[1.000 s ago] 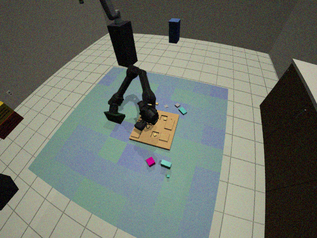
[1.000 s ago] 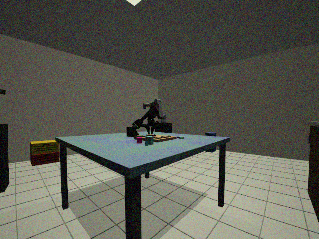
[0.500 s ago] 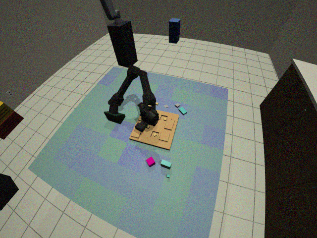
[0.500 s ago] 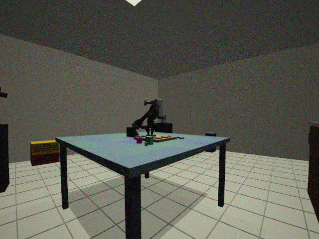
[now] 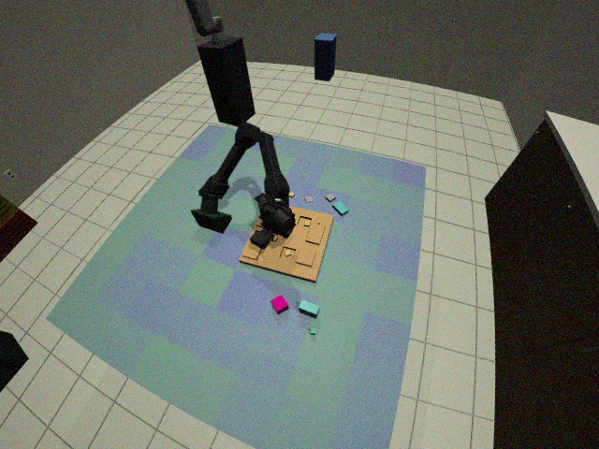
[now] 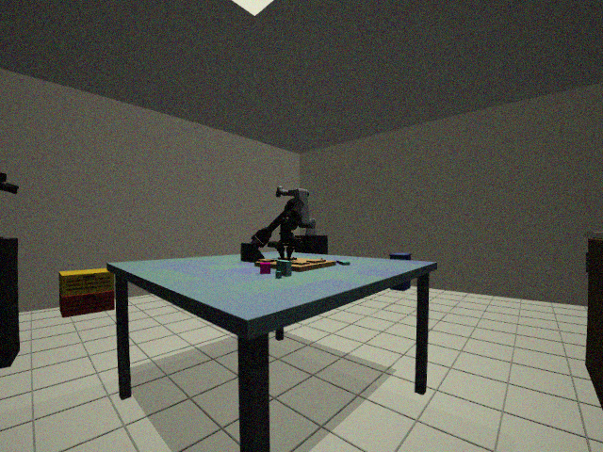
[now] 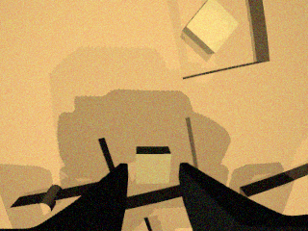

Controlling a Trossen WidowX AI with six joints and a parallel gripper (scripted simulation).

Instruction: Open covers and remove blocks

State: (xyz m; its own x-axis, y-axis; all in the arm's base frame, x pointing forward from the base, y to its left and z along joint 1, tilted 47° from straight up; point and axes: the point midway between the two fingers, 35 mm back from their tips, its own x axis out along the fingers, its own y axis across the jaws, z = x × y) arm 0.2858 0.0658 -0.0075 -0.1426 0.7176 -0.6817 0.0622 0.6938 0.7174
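Right now the tan puzzle board is 40 mm ahead of my gripper tip and 10 mm to the left of it. From my gripper tip the other things lie so: cyan block 250 mm ahead, 190 mm to the right, 10 mm above; oblong orange block 100 mm behind, 190 mm to the left, 20 mm below; magenta block 150 mm ahead, 220 mm to the right.
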